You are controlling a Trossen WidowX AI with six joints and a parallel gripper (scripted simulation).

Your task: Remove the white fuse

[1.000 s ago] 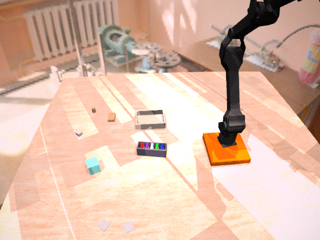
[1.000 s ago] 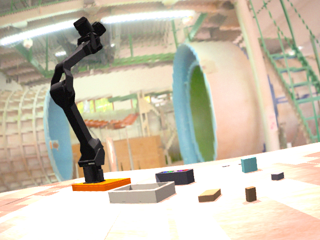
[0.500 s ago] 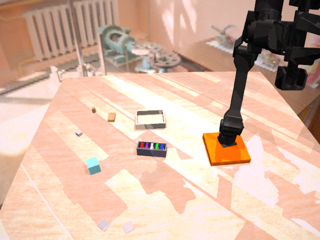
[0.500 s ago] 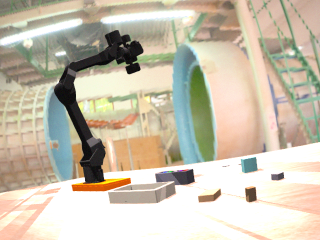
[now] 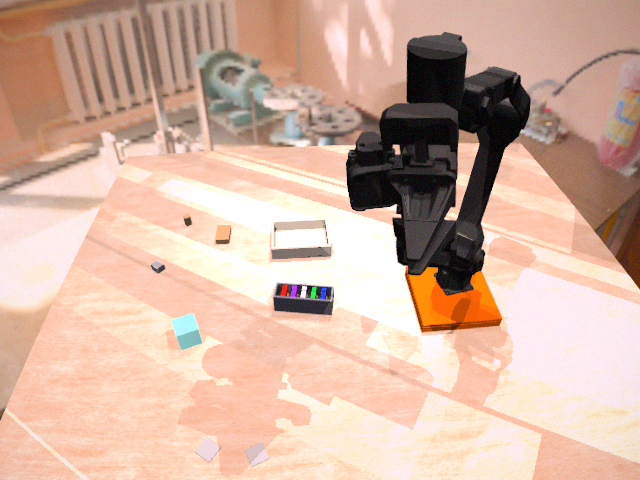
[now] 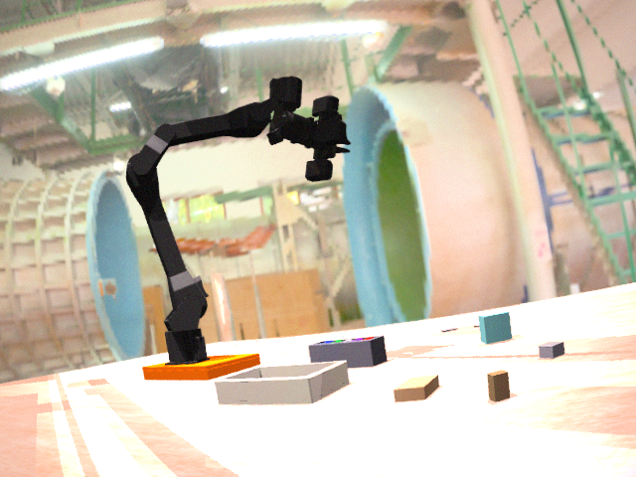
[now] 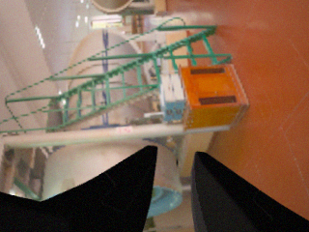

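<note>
Now: the white fuse 20 mm ahead of my gripper tip, 360 mm to the right of it and 400 mm below it. Round my gripper tip: tray: 10 mm behind, 550 mm to the right, 420 mm below; tan block: 160 mm ahead, 620 mm to the right, 420 mm below; small grey cube: 310 mm ahead, 540 mm to the right, 420 mm below.
</note>
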